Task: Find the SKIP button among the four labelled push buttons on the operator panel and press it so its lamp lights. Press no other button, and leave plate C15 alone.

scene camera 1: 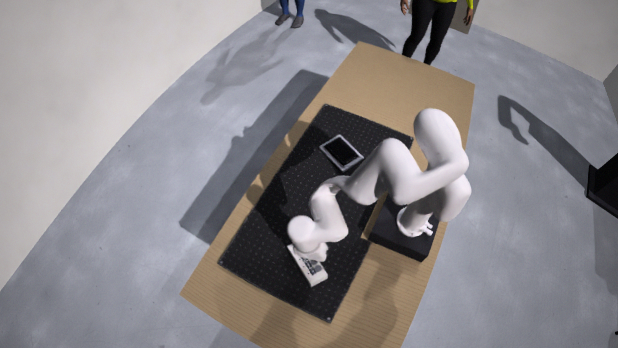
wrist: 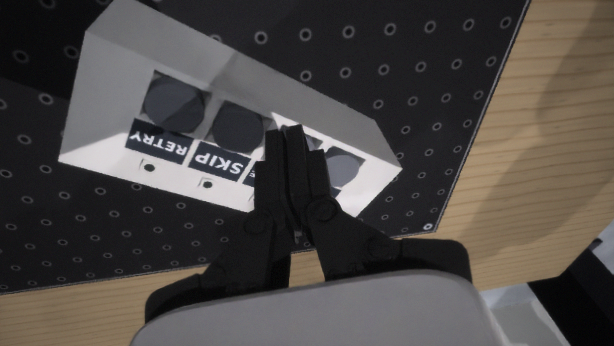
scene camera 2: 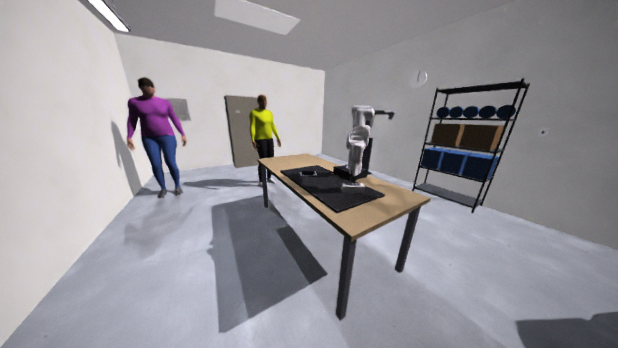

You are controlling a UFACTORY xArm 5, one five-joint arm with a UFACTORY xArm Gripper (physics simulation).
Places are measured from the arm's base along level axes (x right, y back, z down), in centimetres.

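Pixels of known places: gripper, fingertip midpoint: [wrist: 291, 149] [scene camera 2: 353, 181]; arm's base, origin of the base link: [scene camera 1: 411, 221].
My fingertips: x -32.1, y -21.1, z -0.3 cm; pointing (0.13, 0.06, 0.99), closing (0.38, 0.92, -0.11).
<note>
Ahead of a thing's pixels: the offset from my fingertips to its top centre. "spot": to the spot under its first point. Level surfaces: height alone.
The white operator panel @(dx -2.3, dy -1.7, dz +1.2 cm) [scene camera 1: 320, 278] [scene camera 2: 353, 185] [wrist: 95, 100] lies on the black perforated mat. In the wrist view, the dark round SKIP button @(dx -0.1, dy -2.4, dz +1.2 cm) [wrist: 237, 127] sits above its SKIP label @(spot: dx -2.1, dy -3.3, dz +1.5 cm) [wrist: 218, 162], between the RETRY button @(dx +1.1, dy -5.2, dz +1.2 cm) [wrist: 174, 104] and a button hidden behind the fingers. The small square @(spot: dx -3.7, dy -3.9, dz +1.4 cm) [wrist: 207, 184] below the SKIP label is dark. My gripper [wrist: 291, 149] is shut and empty; its tips appear just right of the SKIP button, over the hidden button's area. Their height and any contact are unclear. No C15 marking is readable.
A grey-framed dark rectangular item @(dx +45.7, dy -20.9, dz +4.2 cm) [scene camera 1: 352, 162] [scene camera 2: 308, 173] lies on the mat @(dz +6.8 cm) [scene camera 1: 270, 280] [wrist: 350, 55], toward its other end. The arm's black base block [scene camera 1: 400, 243] stands beside the mat on the wooden table @(dz +8.0 cm) [scene camera 1: 400, 75] [scene camera 2: 395, 205]. Two people stand beyond the table; a shelf rack [scene camera 2: 425, 145] stands at right.
</note>
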